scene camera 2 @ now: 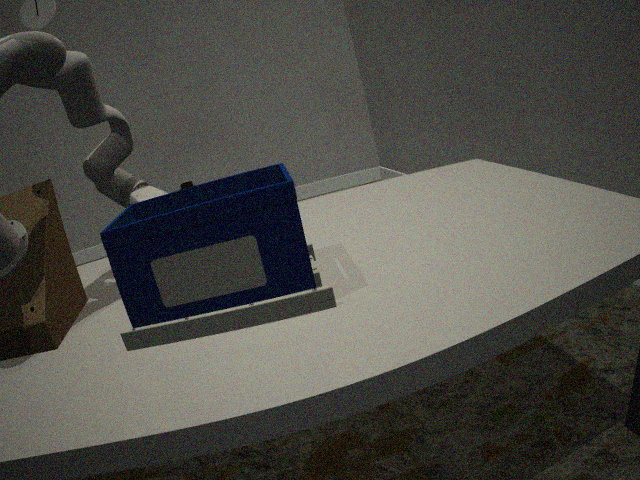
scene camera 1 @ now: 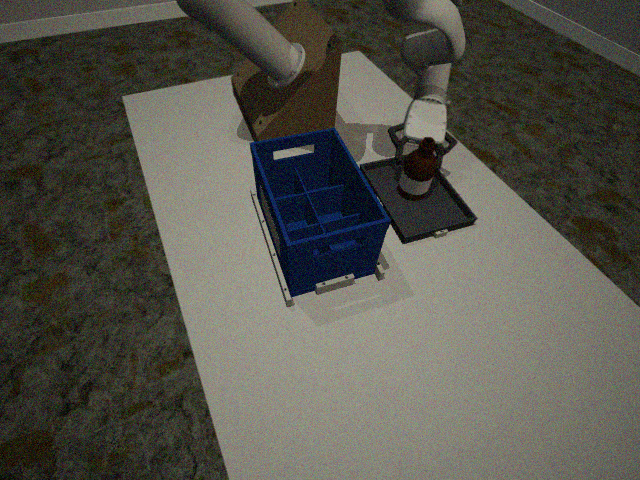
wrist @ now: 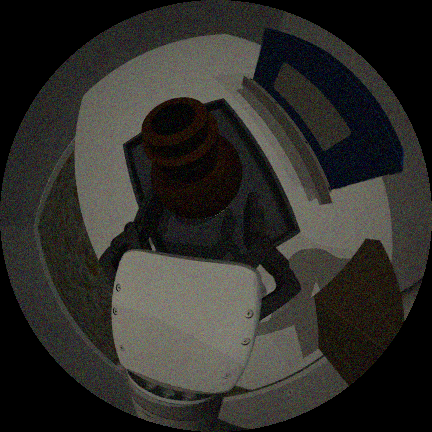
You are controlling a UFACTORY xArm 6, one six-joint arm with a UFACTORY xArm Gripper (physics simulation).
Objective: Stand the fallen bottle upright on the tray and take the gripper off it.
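Pixels of known places: gripper, fingertip midpoint: (wrist: 201,197); arm's base at its link origin: (scene camera 2: 4,251) (scene camera 1: 287,67).
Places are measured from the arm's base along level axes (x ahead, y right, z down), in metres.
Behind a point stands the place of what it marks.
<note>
The brown bottle (scene camera 1: 419,167) {x 0.414, y -0.141, z 0.060 m} (wrist: 192,172) {x 0.377, y -0.170, z 0.030 m} with a pale label stands upright on the dark tray (scene camera 1: 429,217) {x 0.485, y -0.152, z 0.163 m} (wrist: 256,175) {x 0.374, y -0.088, z 0.163 m}, toward the end nearer the arm. In scene camera 2 the bottle's dark top (scene camera 2: 186,184) {x 0.393, y -0.153, z 0.010 m} shows above the crate's rim; its body and the tray are hidden there. My gripper (scene camera 1: 421,161) {x 0.378, y -0.173, z 0.100 m} (wrist: 201,197) {x 0.378, y -0.173, z 0.100 m} is open and low behind the bottle, its fingers spread to either side of it. The fingertips are dark and partly hidden, so I cannot tell how far they reach around the bottle or whether they touch it.
A blue divided crate (scene camera 1: 336,260) {x 0.546, y 0.144, z 0.077 m} (scene camera 2: 206,217) {x 0.418, y 0.220, z 0.012 m} (wrist: 370,130) {x 0.340, y 0.023, z 0.018 m} stands beside the tray, with pale rails (scene camera 1: 271,253) {x 0.438, y 0.233, z 0.139 m} (scene camera 2: 227,320) {x 0.407, y 0.230, z 0.151 m} along its base. A brown block (scene camera 1: 310,93) {x 0.108, y -0.016, z 0.019 m} (scene camera 2: 59,268) {x 0.107, y -0.004, z 0.067 m} (wrist: 360,300) {x 0.112, y -0.048, z 0.065 m} stands behind the crate. An arm link (scene camera 1: 248,38) {x 0.036, y 0.107, z -0.103 m} passes over the block.
</note>
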